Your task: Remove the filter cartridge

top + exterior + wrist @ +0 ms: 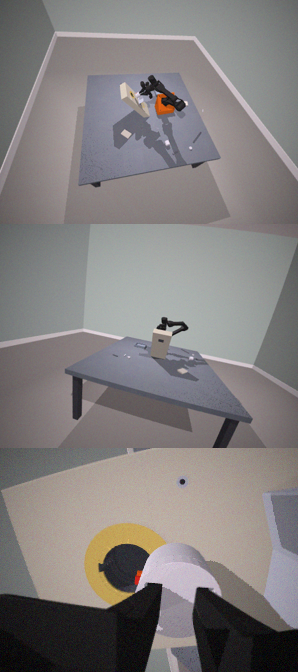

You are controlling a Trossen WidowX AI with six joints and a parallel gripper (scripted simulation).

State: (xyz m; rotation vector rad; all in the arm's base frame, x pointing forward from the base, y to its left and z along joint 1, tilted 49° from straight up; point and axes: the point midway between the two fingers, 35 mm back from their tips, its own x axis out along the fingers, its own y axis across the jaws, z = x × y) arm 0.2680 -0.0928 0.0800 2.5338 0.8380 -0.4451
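My gripper tip is 1 cm short of the white round filter cartridge and 1 cm above it. The rest, counted from my gripper tip: shallow frame: 34 cm behind, 28 cm to the right, 27 cm below.
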